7 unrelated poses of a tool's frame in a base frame.
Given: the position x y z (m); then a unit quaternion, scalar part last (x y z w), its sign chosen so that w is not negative.
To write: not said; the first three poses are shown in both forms.
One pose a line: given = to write
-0.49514 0.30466 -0.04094 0.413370 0.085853 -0.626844 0.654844 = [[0.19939 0.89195 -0.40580 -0.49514], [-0.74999 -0.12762 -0.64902 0.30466], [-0.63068 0.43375 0.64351 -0.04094], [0 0 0 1]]
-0.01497 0.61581 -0.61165 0.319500 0.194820 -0.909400 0.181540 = [[-0.72993 0.45467 -0.51037 -0.01497], [-0.20569 -0.85818 -0.47034 0.61581], [-0.65184 -0.23833 0.71993 -0.61165], [0 0 0 1]]
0.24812 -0.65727 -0.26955 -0.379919 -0.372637 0.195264 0.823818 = [[0.64603 -0.03858 -0.76234 0.24812], [0.60487 0.63507 0.48044 -0.65727], [0.46560 -0.77149 0.43361 -0.26955], [0 0 0 1]]
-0.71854 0.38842 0.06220 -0.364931 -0.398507 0.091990 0.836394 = [[0.66546 0.13698 -0.73376 -0.71854], [0.44474 0.71673 0.53714 0.38842], [0.59948 -0.68377 0.41603 0.06220], [0 0 0 1]]
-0.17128 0.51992 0.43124 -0.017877 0.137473 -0.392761 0.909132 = [[0.65368 0.70923 0.26400 -0.17128], [-0.71906 0.69084 -0.07548 0.51992], [-0.23592 -0.14049 0.96156 0.43124], [0 0 0 1]]
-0.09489 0.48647 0.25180 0.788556 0.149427 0.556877 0.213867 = [[0.33512 -0.00253 0.94217 -0.09489], [0.47386 -0.86386 -0.17087 0.48647], [0.81434 0.50372 -0.28830 0.25180], [0 0 0 1]]
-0.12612 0.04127 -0.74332 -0.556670 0.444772 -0.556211 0.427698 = [[-0.01439 -0.01940 0.99971 -0.12612], [-0.97096 -0.23850 -0.01860 0.04127], [0.23880 -0.97095 -0.01541 -0.74332], [0 0 0 1]]
